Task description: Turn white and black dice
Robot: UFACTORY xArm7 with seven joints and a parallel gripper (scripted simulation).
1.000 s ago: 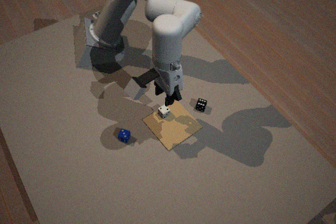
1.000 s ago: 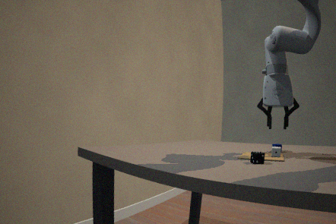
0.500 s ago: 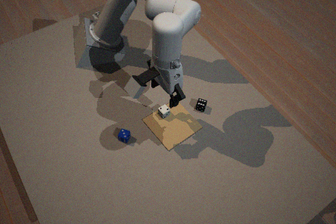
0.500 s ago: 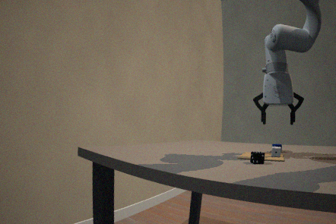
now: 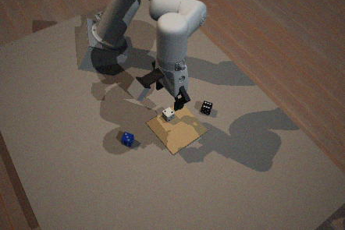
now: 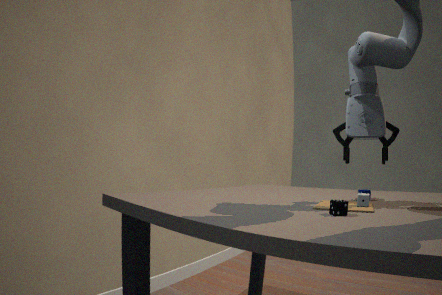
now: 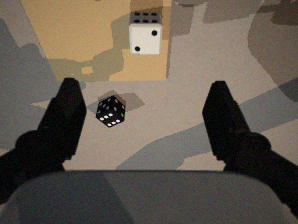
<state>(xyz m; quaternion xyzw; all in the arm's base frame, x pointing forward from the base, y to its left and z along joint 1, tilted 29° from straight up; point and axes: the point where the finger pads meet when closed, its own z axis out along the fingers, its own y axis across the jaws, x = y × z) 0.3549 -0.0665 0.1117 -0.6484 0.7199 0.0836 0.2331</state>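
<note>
Now: hand 50 mm short of the black die, 120 mm to the right of it and 100 mm above it. From my hand the other things lie so: blue die (10 mm behind, 150 mm to the right, 100 mm below); white die (100 mm below); tan mat (40 mm ahead, 110 mm below).
</note>
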